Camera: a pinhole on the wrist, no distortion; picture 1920 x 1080 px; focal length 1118.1 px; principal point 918.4 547.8 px. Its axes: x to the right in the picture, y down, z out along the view. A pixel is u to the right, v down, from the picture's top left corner.
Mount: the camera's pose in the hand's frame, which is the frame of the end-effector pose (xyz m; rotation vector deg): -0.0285 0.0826 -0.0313 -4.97 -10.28 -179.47
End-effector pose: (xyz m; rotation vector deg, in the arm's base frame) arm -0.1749 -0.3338 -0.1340 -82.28 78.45 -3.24
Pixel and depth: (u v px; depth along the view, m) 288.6 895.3 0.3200
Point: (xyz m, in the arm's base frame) 0.0575 -0.2691 -0.3656
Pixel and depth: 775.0 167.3 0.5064
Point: -0.0682 -0.0129 -0.5667
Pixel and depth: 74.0 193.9 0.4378
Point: -0.0056 -0.2639 -0.6642
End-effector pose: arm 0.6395 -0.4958 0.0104 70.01 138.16 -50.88
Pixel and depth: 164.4 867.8 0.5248
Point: 0.4156 -0.5916 -0.5405
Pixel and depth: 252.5 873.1 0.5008
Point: 0.4512 -0.6125 -0.4959
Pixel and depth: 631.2 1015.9 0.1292
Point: 0.6658 -0.5338 -0.0903
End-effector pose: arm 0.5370 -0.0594 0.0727 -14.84 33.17 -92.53
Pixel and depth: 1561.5 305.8 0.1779
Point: 0.7470 0.0227 0.1448
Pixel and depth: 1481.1 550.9 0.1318
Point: 0.6834 0.0006 0.1250
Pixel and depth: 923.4 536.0 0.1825
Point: 0.7037 -0.0762 0.1487
